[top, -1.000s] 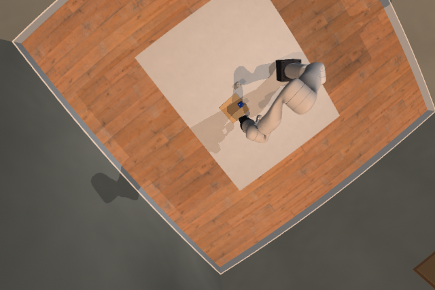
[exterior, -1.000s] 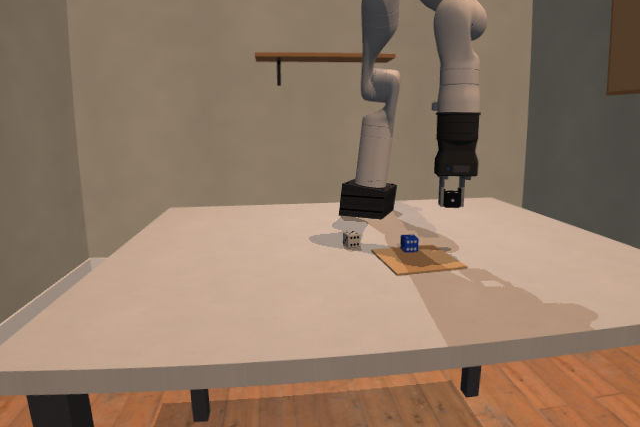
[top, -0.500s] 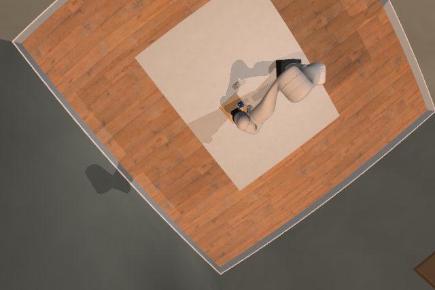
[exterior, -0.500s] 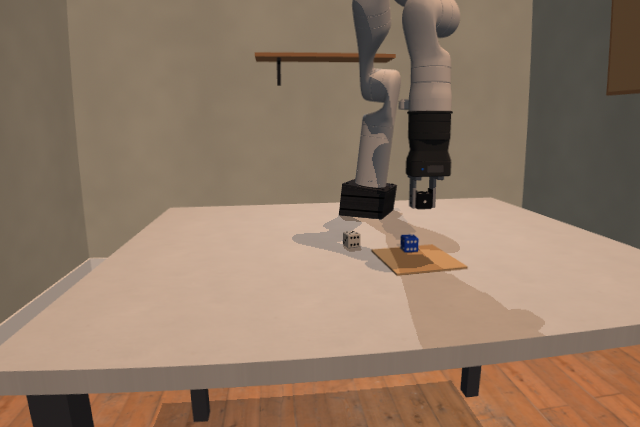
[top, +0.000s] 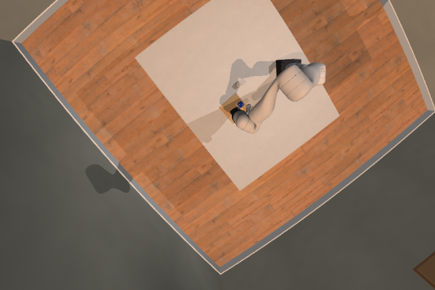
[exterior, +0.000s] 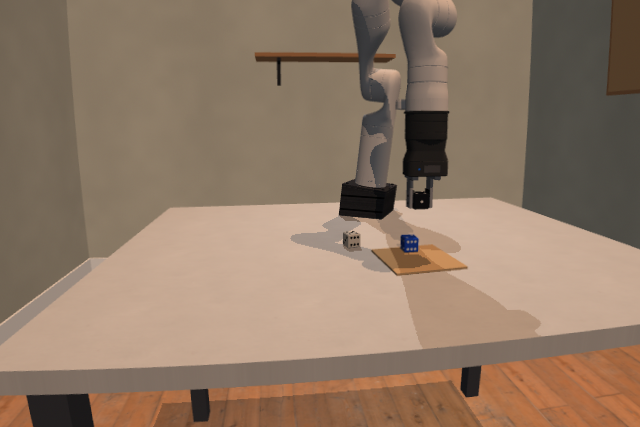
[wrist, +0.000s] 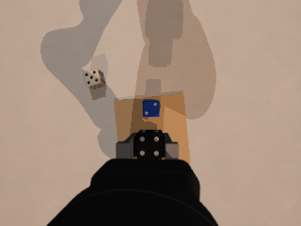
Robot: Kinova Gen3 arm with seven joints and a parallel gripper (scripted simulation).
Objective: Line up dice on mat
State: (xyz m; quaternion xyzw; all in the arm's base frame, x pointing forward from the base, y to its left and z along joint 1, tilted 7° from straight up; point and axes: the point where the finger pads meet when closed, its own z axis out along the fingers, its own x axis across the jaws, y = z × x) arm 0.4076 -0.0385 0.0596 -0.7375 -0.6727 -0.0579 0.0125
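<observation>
Right now my hand is 120 mm above the mat. From my hand the other things lie so: white die: 110 mm below, 110 mm behind, 100 mm to the right; blue die: 100 mm below, 40 mm behind.
</observation>
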